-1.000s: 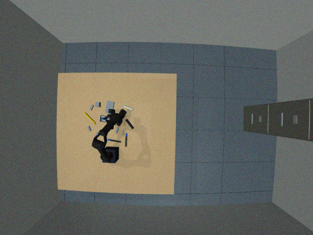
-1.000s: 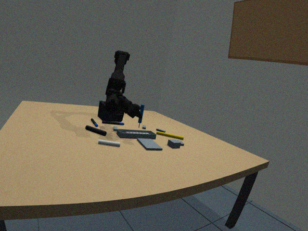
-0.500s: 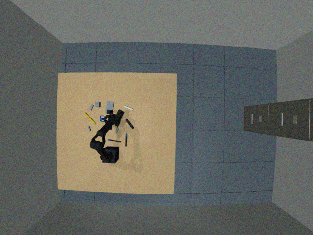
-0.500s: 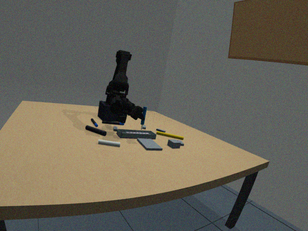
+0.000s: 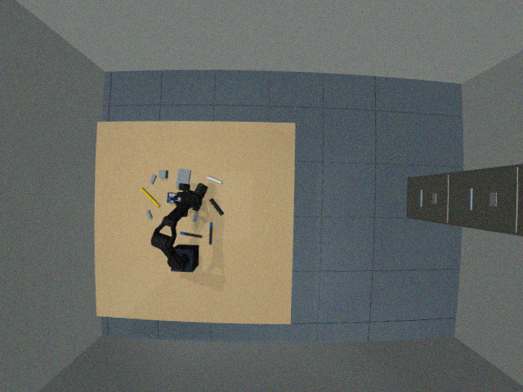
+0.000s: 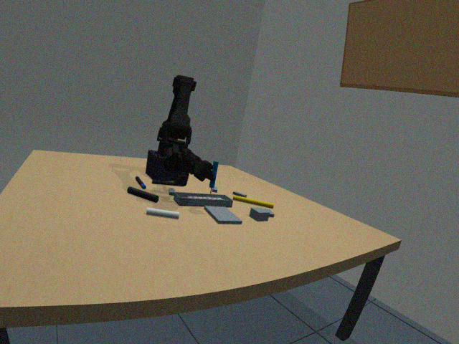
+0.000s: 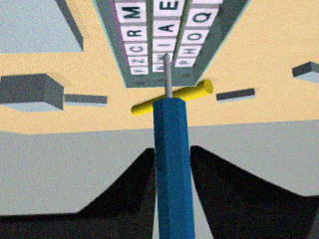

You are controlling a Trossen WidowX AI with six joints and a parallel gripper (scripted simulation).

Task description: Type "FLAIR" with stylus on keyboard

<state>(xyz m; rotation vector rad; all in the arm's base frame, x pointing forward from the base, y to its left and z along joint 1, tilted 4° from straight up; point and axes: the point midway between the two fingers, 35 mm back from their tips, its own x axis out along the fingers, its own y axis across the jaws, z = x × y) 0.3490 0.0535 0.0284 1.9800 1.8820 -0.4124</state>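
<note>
The blue stylus is 2 cm below my gripper tip. Round my gripper tip: yellow cylinder 19 cm to the left, 8 cm below, 1 cm behind; then small grey block 11 cm behind, 10 cm to the right, 8 cm below; then grey pad 12 cm ahead, 8 cm below, 1 cm to the right.
</note>
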